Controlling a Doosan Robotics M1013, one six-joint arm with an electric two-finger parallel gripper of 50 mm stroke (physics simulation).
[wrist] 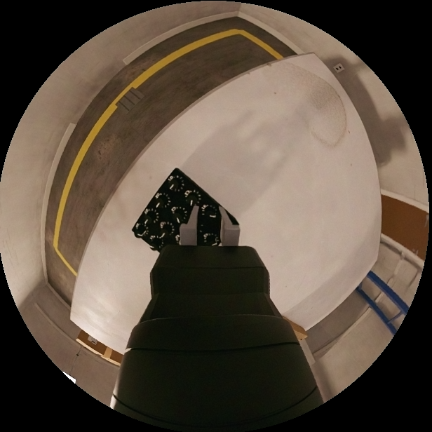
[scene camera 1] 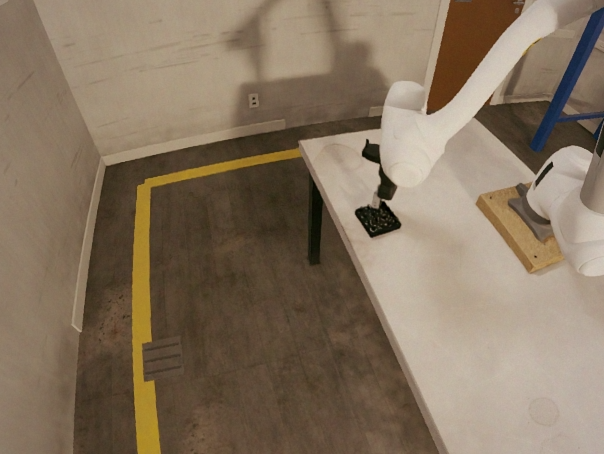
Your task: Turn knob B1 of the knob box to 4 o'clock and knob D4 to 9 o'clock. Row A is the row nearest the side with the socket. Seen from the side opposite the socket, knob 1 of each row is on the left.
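Where they show: gripper, fingertip midpoint: (scene camera 1: 376, 204); arm's base at its link origin: (scene camera 1: 539, 215).
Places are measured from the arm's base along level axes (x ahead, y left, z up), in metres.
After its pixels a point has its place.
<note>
The black knob box (scene camera 1: 385, 226) @(z -0.019, x 0.539, y -0.148 m) (wrist: 170, 190) lies on the white table (scene camera 1: 450, 280) @(z -0.043, x 0.438, y 0.080 m) (wrist: 300, 200), near its long edge. Several dark knobs with white pointer lines and white dial marks stand in rows on its top; part of it is hidden behind the gripper in the wrist view. Its socket cannot be made out, so I cannot tell the row letters. My gripper (scene camera 1: 375, 206) @(z -0.008, x 0.529, y -0.232 m) (wrist: 208, 214) points down over the box. Its two light grey fingers are partly open, with a gap between them and nothing gripped. A knob (wrist: 209, 211) shows between the fingertips in the wrist view.
The arm's base stands on a wooden board (scene camera 1: 512, 237) @(z -0.008, x 0.169, y 0.038 m) on the table. The white arm (scene camera 1: 480, 80) @(z 0.489, x 0.464, y -0.052 m) reaches over the table from the right. A blue metal frame (scene camera 1: 562, 90) (wrist: 385, 295) stands beyond the table. A yellow line (scene camera 1: 141, 260) (wrist: 95, 135) runs along the floor.
</note>
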